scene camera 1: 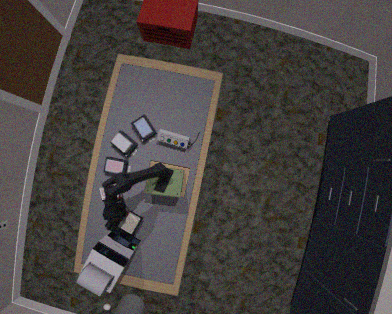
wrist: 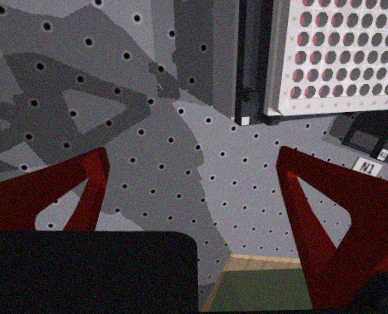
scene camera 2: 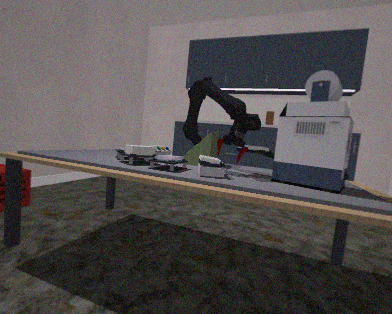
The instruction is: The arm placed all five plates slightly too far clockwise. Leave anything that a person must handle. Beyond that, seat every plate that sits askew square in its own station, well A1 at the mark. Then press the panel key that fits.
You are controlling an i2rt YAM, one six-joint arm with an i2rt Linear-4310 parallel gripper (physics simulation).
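In scene camera 1, a blue plate (scene camera 1: 144, 128), a white plate (scene camera 1: 121, 143), a pink plate (scene camera 1: 115, 166) and a beige plate (scene camera 1: 131, 223) lie in an arc; another plate (scene camera 1: 103, 194) is mostly hidden under the arm. The wrist view shows a white well plate (wrist: 335, 55) with reddish wells, its near corner beside a dark station edge. A label N1 (wrist: 367, 166) shows below it. My gripper (scene camera 2: 230, 156) (wrist: 192, 156) is open and empty above the table, left of that plate in the wrist view. The key panel (scene camera 1: 173, 140) (scene camera 2: 162, 149) carries several coloured keys. Exact plate angles are unclear.
A white and blue instrument (scene camera 1: 107, 260) (scene camera 2: 315, 145) stands beyond the beige plate. A green sloped block (scene camera 1: 172, 189) (scene camera 2: 204, 150) (wrist: 265, 290) stands by the arm's base. A cable (scene camera 1: 195, 139) runs from the panel. A red cabinet (scene camera 1: 167, 22) stands beyond the table.
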